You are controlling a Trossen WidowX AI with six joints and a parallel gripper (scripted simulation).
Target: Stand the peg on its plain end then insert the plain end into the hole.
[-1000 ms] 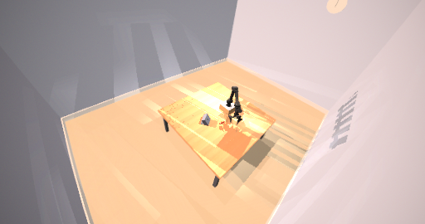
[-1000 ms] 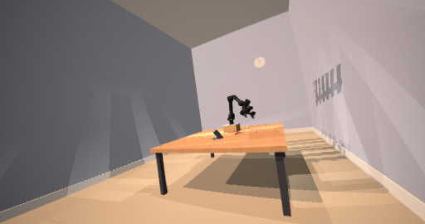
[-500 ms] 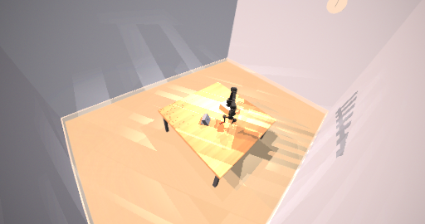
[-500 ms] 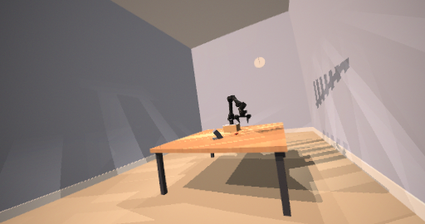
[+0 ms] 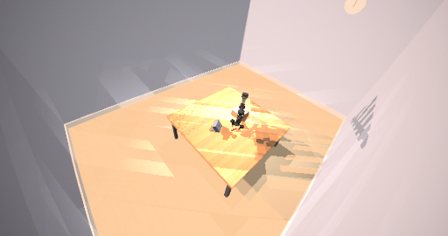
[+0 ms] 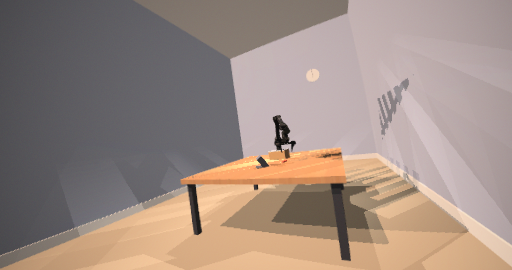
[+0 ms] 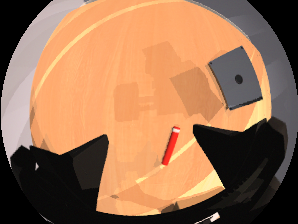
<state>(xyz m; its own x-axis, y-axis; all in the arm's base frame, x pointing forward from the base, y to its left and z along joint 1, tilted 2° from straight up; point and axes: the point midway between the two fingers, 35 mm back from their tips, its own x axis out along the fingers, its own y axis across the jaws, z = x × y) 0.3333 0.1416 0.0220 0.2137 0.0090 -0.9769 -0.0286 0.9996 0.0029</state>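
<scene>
My gripper tip is now 9 cm above the red peg, 5 cm to the left of it and 3 cm past it. The rest, counted from my gripper tip: grey sloped panel 23 cm to the right, 9 cm ahead, 5 cm below.
</scene>
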